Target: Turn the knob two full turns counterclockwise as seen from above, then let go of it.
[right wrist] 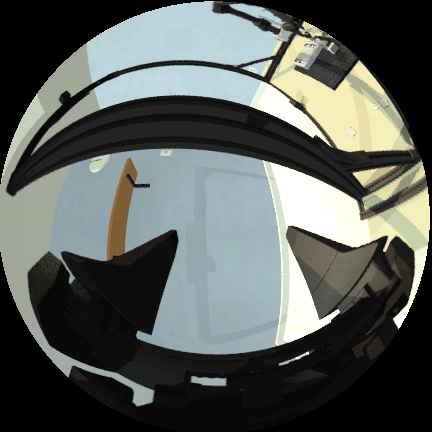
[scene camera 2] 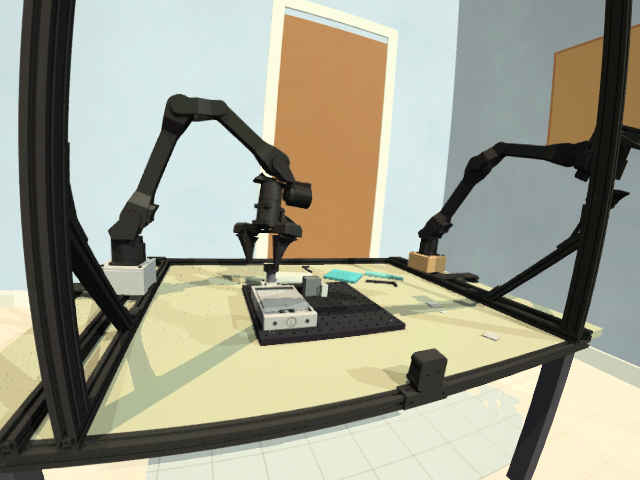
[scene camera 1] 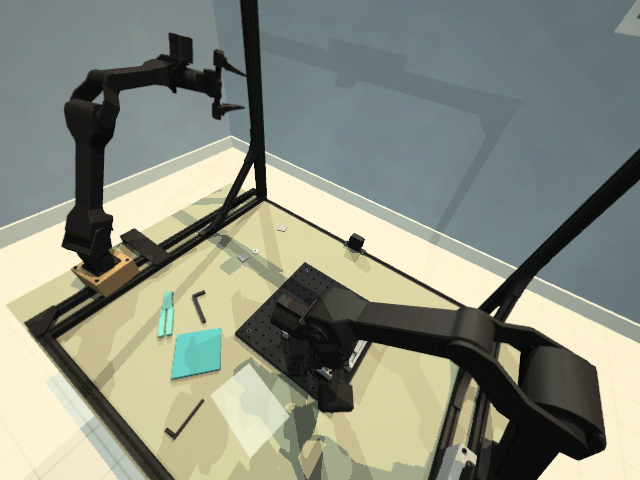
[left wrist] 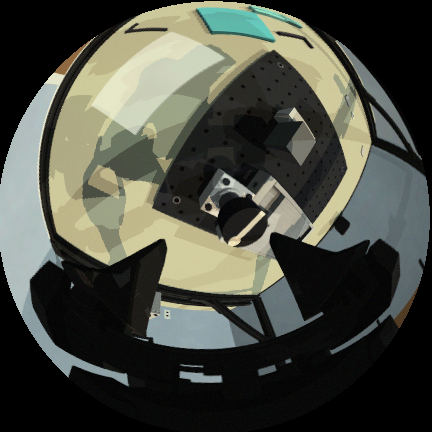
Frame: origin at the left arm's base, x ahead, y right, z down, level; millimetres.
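Where they show: left gripper, between the fingertips: (scene camera 2: 262, 264) (left wrist: 218, 241); right gripper, between the fingertips: (right wrist: 234, 233) (scene camera 2: 637, 171) (scene camera 1: 246, 92); left arm's base, origin of its link: (scene camera 2: 127, 262); right arm's base, origin of its link: (scene camera 2: 427, 254) (scene camera 1: 102, 263).
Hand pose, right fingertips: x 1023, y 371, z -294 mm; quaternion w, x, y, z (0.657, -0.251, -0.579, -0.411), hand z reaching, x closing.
Things, the pixels of their top centre, and the offset from my right fingertips. "pt": a spot on its surface instead. Level surfaces: height alone.
- knob, centre of its top: (left wrist: 245, 229) (scene camera 2: 271, 263) dx -688, dy -362, dz +287 mm
- light metal stage, centre of its top: (left wrist: 281, 234) (scene camera 2: 280, 297) dx -677, dy -252, dz +333 mm
- black perforated board, height of its surface: dz +362 mm
- grey block, a spot on its surface: (left wrist: 302, 145) (scene camera 2: 311, 277) pt dx -588, dy -350, dz +318 mm
- turquoise square, a spot on its surface: (scene camera 1: 196, 353) (scene camera 2: 342, 274) pt dx -433, dy -547, dz +365 mm
- turquoise tool, centre of its top: (scene camera 1: 166, 311) (scene camera 2: 384, 274) dx -283, dy -538, dz +363 mm
The knob (scene camera 2: 270, 271) (left wrist: 235, 217) is a black disc with a cream pointer line, upright on a light metal stage (scene camera 2: 290, 322) (left wrist: 295, 212). In the left wrist view the line slants from the disc's lower left rim to its upper right rim. My left gripper (scene camera 2: 263, 263) (left wrist: 218, 241) is open and points down. Its tips are apart from the knob, at about the height of its top, with the knob nearer the picture-right finger. In scene camera 1 the left arm hides the knob. My right gripper (scene camera 1: 244, 91) (right wrist: 234, 233) is open and empty, raised high away from the knob.
The stage sits on a black perforated board (scene camera 1: 258, 316) (scene camera 2: 356, 325) (left wrist: 260, 95), with a grey block (scene camera 2: 311, 286) (left wrist: 302, 145). A turquoise square (scene camera 1: 196, 353) (scene camera 2: 343, 276), a turquoise tool (scene camera 1: 168, 299) and two dark hex keys (scene camera 1: 201, 311) (scene camera 1: 188, 418) lie nearby. Black frame posts (scene camera 1: 253, 103) stand at the table edges.
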